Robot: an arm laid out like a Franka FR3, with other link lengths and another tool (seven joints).
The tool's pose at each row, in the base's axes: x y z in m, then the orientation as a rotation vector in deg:
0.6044, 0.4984, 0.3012, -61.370, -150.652, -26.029
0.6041, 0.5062, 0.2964, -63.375, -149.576, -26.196
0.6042, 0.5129, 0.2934, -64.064, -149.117, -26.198
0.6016, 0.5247, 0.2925, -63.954, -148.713, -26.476
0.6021, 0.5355, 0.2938, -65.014, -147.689, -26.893
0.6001, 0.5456, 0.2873, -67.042, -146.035, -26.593
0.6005, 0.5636, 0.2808, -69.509, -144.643, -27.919
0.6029, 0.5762, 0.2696, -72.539, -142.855, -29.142
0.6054, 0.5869, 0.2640, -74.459, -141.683, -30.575
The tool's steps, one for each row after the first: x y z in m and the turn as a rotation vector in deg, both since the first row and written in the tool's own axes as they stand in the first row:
0.0034, 0.0042, 0.0074, -0.338, 0.086, 1.541
0.0065, 0.0082, 0.0127, -0.402, 0.179, 2.112
0.0153, 0.0142, 0.0184, -0.488, 0.601, 2.176
0.0222, 0.0222, 0.0212, -0.811, 1.054, 3.134
0.0277, 0.0264, 0.0313, -0.751, 1.504, 4.980
0.0364, 0.0377, 0.0441, -1.973, 1.693, 6.771
0.0386, 0.0458, 0.0588, -3.207, 1.879, 9.042
0.0416, 0.0538, 0.0677, -4.453, 2.060, 10.408

